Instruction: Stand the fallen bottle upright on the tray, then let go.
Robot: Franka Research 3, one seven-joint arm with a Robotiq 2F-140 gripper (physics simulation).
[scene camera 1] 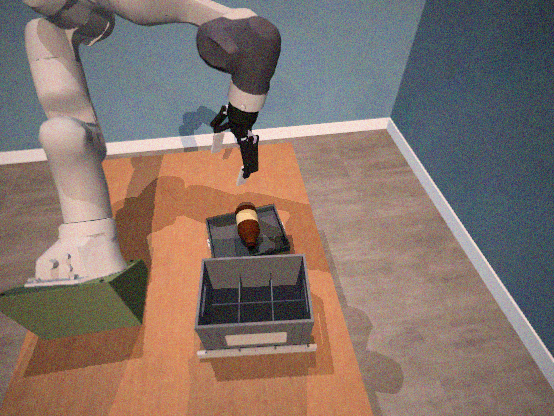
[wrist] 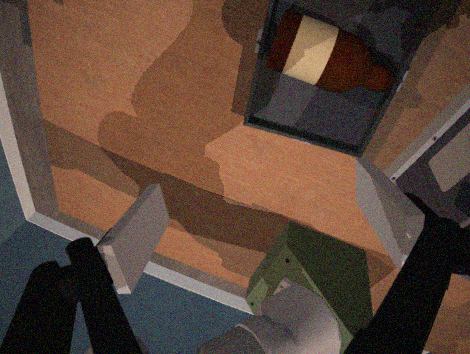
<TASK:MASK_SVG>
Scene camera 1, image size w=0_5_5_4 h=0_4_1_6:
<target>my gripper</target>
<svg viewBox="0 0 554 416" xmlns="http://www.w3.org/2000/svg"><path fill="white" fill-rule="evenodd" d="M229 102L228 105L222 105L220 112L210 123L211 127L214 128L211 153L221 152L225 135L221 131L230 128L237 138L237 143L240 145L243 166L241 166L236 185L239 186L246 183L251 173L259 170L259 135L252 133L252 126L257 120L259 111L244 112Z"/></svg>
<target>brown bottle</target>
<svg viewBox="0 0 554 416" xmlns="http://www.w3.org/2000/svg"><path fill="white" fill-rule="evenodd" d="M246 204L239 206L235 211L239 237L245 241L248 250L254 250L256 248L256 239L260 234L256 208Z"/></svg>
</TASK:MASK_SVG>
